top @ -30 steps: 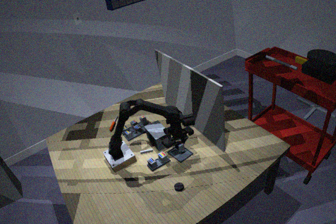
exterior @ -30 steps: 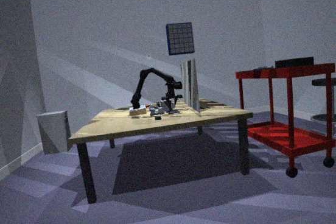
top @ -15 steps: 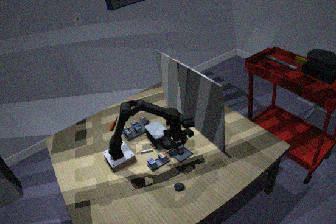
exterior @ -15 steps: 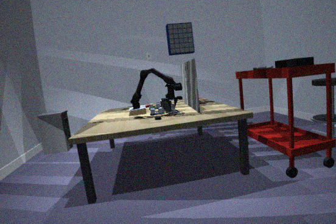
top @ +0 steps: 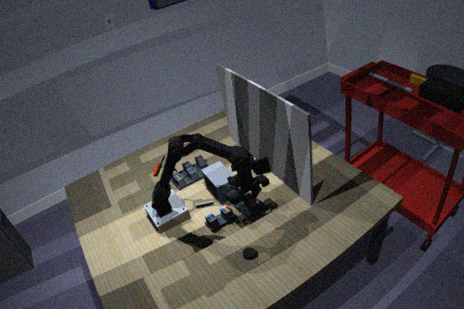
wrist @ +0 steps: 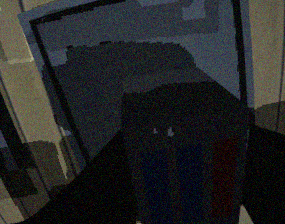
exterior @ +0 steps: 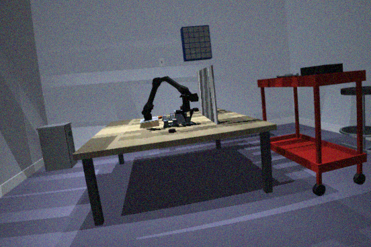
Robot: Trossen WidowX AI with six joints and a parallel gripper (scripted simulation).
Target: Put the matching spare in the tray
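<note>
The dark spare block lies 20 mm above my gripper tip. Also, from my gripper tip: black puck 140 mm behind, 230 mm to the right, 20 mm below; dark-rimmed tray 20 mm below; grey mounted unit 50 mm behind, 190 mm to the left, 20 mm above.
</note>
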